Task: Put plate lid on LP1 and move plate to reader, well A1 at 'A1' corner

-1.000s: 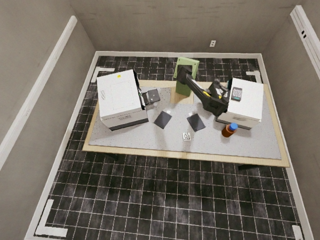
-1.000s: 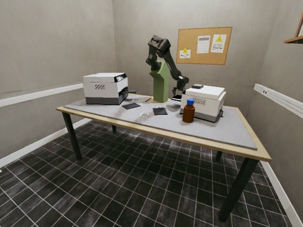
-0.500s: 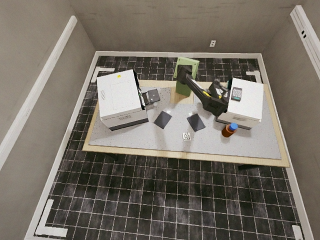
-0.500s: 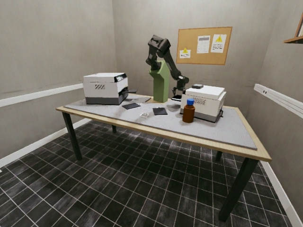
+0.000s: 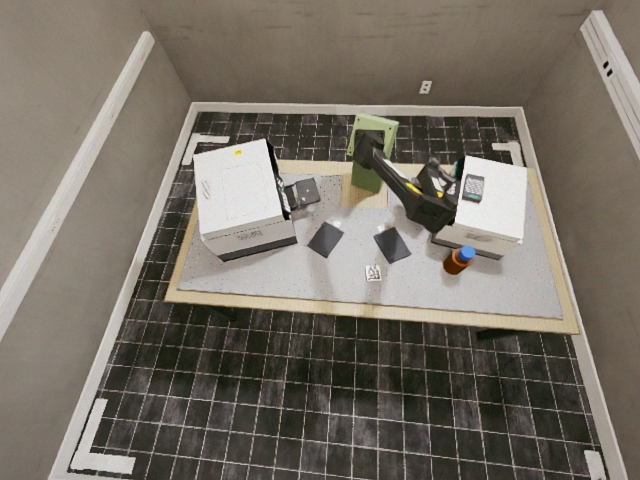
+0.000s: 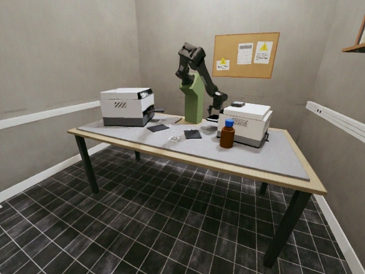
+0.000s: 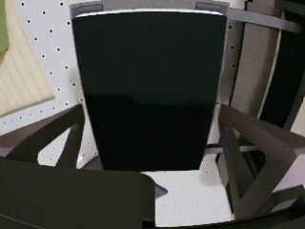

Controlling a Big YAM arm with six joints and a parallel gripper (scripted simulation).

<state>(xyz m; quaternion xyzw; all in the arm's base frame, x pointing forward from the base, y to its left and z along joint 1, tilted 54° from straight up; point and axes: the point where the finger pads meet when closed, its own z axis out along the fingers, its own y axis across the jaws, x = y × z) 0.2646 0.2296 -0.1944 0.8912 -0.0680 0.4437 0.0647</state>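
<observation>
My gripper is now 10 mm above the dark flat lid. From my hand the other things lie so: brown capped bottle 320 mm ahead, 140 mm to the left; white well plate 20 mm below.
</observation>
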